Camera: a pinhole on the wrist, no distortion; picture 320 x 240 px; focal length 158.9 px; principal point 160.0 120.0 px. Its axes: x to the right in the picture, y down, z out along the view. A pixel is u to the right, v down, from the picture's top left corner.
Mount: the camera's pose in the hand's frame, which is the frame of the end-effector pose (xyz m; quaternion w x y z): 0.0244 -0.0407 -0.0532 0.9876 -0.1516 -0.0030 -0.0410
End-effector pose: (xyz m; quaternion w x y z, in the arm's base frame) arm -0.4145 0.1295 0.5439 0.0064 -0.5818 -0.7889 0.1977
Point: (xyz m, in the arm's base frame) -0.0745 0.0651 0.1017
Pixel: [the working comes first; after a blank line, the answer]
In the camera's frame: -0.1268 0.3267 0.5229

121.5 219.3
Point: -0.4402 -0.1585 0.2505
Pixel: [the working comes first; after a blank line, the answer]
In the camera's frame: -0.2115 -0.1043 0.4090

77.8 79.5
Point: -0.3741 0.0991 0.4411
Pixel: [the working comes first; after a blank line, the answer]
In the camera's frame: -0.0482 0.0504 0.1713

115.3 166.7
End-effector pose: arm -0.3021 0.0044 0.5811 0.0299 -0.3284 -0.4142 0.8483
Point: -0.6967 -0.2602 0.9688
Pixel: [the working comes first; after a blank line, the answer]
In the camera's frame: 0.0165 -0.3363 0.5594

164.7 24.5
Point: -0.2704 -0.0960 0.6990
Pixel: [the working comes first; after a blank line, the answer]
In the camera's frame: -0.1433 -0.0314 0.1558

13.8 88.0
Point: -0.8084 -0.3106 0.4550
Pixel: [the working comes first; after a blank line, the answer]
In the camera's frame: 0.3273 0.0907 0.5540

253.9 146.0
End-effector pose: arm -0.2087 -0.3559 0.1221 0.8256 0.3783 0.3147 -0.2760
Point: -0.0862 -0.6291 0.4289
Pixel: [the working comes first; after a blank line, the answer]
In the camera's frame: -0.1088 -0.0436 0.4786

123.9 105.5
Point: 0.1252 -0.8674 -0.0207
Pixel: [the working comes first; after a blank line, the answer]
In the camera's frame: 0.4218 -0.1890 0.4481

309.6 53.0
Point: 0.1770 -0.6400 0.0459
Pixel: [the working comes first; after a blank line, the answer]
In the camera's frame: 0.3398 0.0291 0.3806

301.9 132.1
